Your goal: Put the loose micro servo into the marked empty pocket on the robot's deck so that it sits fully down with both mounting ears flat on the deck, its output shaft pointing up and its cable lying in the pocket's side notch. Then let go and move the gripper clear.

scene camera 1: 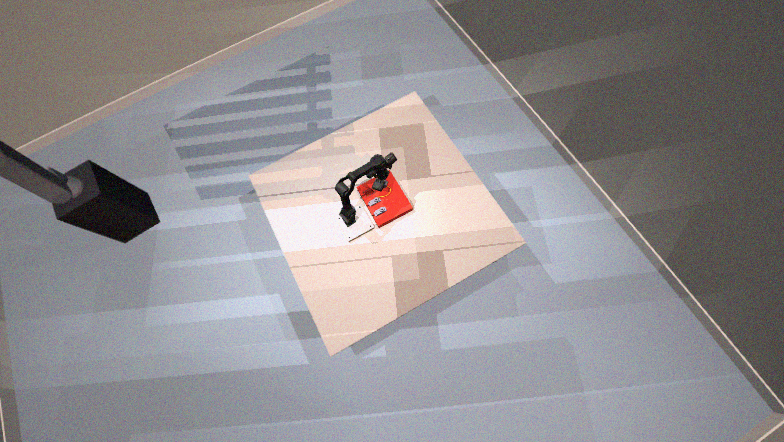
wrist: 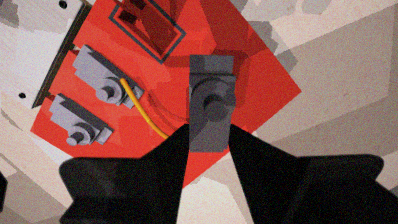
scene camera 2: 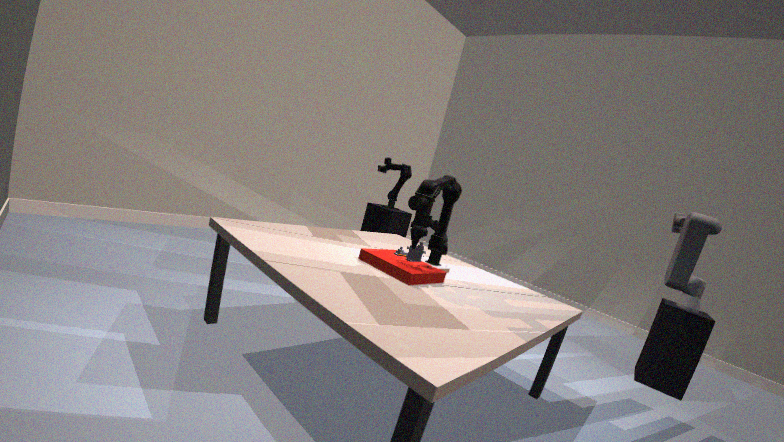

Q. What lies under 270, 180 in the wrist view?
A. My gripper.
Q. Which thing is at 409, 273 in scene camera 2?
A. A red deck.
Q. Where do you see a red deck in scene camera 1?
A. At 396, 203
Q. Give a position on a red deck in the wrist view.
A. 263, 86
